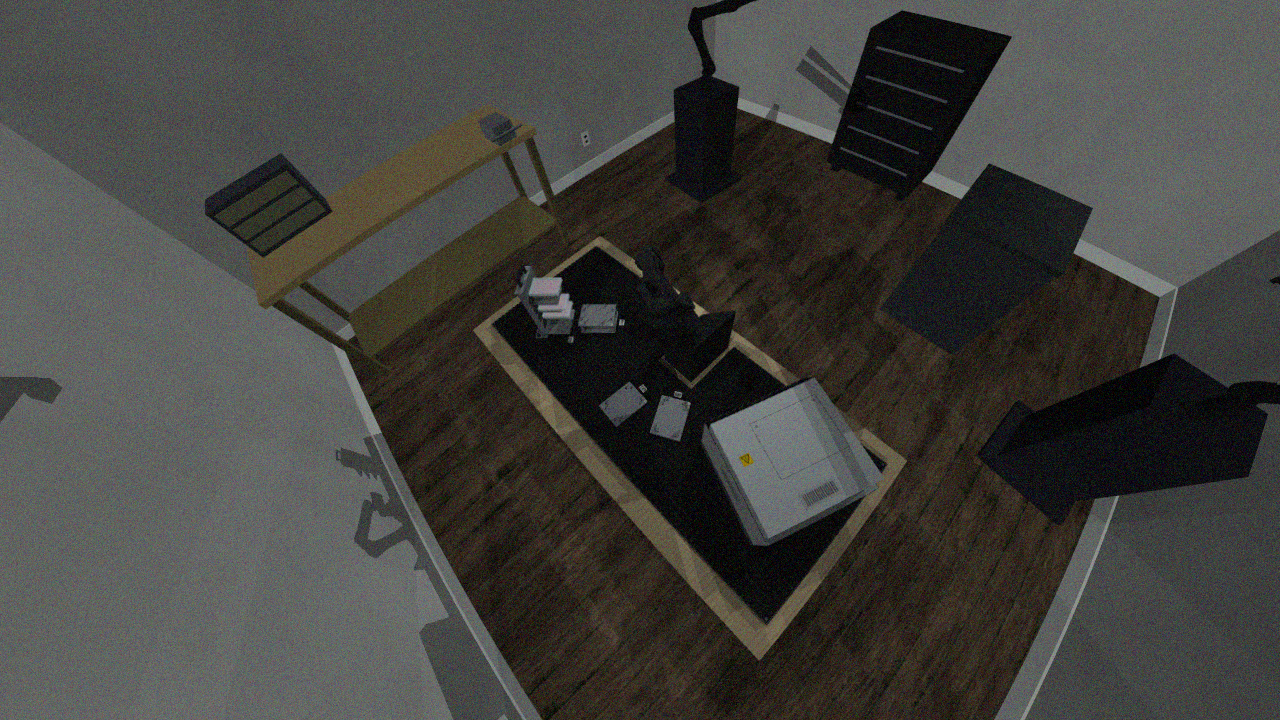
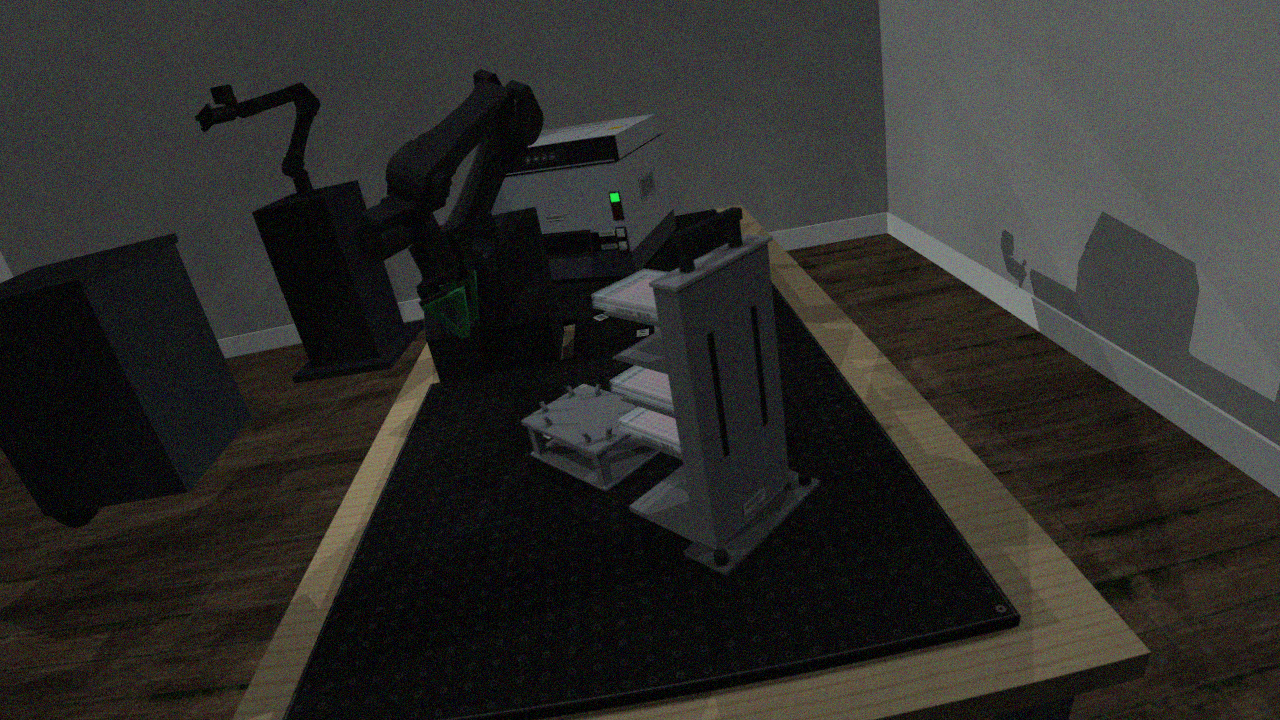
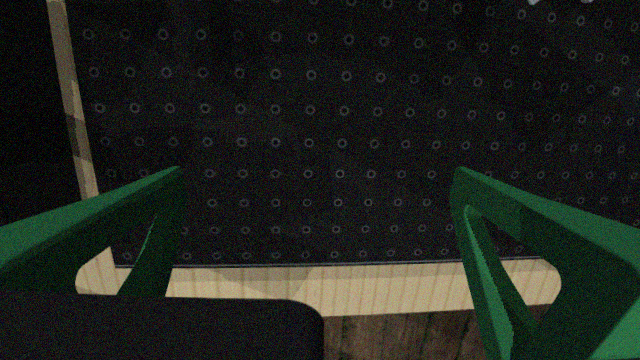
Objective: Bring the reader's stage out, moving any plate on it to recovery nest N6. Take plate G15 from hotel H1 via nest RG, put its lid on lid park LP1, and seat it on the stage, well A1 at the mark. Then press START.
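Places are measured from the arm's base along level axes (x ahead, y left, z up), in millimetres.
Pixels of known places: gripper, fingertip midpoint: [image 2: 470, 328] [image 3: 318, 181]; arm's base, link origin: [image 1: 697, 329] [image 2: 478, 278].
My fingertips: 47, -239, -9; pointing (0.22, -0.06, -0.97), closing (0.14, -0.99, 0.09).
Ahead of a thing's pixels: the offset from my fingertips to its top centre, as dx, dy, dz. "*": to the spot under its first point.
My gripper [image 2: 450, 308] [image 3: 318, 181] is open, its green fingers wide apart and empty, above the black perforated board near a wooden table edge. The plate hotel [image 2: 735, 402] stands at the board's far end from the reader. It bears pale plates, among them a top plate @[+320, -285, +120] [image 1: 545, 287] [image 2: 628, 295] and a lower plate @[+320, -285, +13] [image 2: 642, 385]. A raised nest @[+190, -165, -74] [image 1: 597, 313] [image 2: 581, 411] with corner pins stands beside the hotel, with no plate on it. Two flat grey nests @[* +347, +234, -140] [image 1: 622, 402] @[* +239, +409, -137] [image 1: 670, 417] lie mid-board. The reader @[+99, +790, +185] [image 1: 783, 447] [image 2: 563, 197] shows a green light. Its stage, START and the labels cannot be made out.
The arm's dark base and a black box [image 1: 713, 338] stand at one long side of the table, between hotel and reader. A dark tilted panel @[* +270, +743, -114] [image 2: 656, 240] shows behind the hotel. The table's wooden rim [image 1: 617, 479] [image 2: 904, 411] surrounds the board.
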